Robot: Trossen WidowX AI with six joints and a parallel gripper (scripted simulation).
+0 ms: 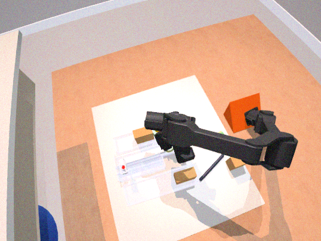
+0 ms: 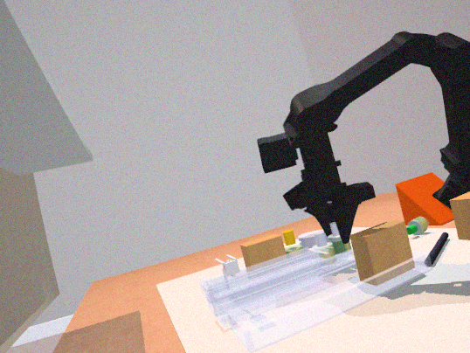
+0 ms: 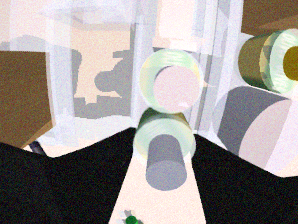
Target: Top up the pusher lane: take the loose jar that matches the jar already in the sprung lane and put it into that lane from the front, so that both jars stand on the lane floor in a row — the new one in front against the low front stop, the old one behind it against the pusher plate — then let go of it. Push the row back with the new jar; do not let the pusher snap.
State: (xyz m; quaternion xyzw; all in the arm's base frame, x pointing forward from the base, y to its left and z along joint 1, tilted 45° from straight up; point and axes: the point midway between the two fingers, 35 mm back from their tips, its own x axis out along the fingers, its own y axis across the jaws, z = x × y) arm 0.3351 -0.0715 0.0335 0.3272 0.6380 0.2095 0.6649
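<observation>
Right now my gripper tip is 50 mm short of the white mat, 10 mm to the left of it and 40 mm above it. Round my gripper tip: grey disc 80 mm to the right, 10 mm below; clear plastic lane 140 mm ahead, 10 mm to the left, 20 mm below; dark rod 80 mm behind, 140 mm to the left, 30 mm below.
</observation>
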